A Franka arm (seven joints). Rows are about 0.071 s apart.
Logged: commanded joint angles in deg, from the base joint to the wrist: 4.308, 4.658, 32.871, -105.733, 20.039, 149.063, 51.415; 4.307, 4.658, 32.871, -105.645, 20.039, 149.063, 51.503; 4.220, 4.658, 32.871, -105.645, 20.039, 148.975, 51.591; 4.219, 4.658, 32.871, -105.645, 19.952, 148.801, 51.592; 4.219, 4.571, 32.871, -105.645, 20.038, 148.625, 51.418; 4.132, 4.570, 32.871, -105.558, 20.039, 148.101, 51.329; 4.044, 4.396, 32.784, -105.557, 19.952, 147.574, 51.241; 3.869, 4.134, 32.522, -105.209, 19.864, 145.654, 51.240; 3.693, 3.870, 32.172, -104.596, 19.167, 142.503, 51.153; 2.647, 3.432, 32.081, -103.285, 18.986, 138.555, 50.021
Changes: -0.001, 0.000, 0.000, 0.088, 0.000, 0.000, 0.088; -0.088, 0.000, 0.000, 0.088, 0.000, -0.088, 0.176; -0.089, 0.000, 0.000, 0.088, -0.087, -0.262, 0.177; -0.089, -0.087, 0.000, 0.088, -0.001, -0.438, 0.003; -0.176, -0.088, 0.000, 0.175, 0.000, -0.962, -0.086; -0.264, -0.262, -0.087, 0.176, -0.087, -1.489, -0.174; -0.439, -0.524, -0.349, 0.524, -0.175, -3.409, -0.175; -0.615, -0.788, -0.699, 1.137, -0.872, -6.560, -0.262; -1.661, -1.226, -0.790, 2.448, -1.053, -10.508, -1.394
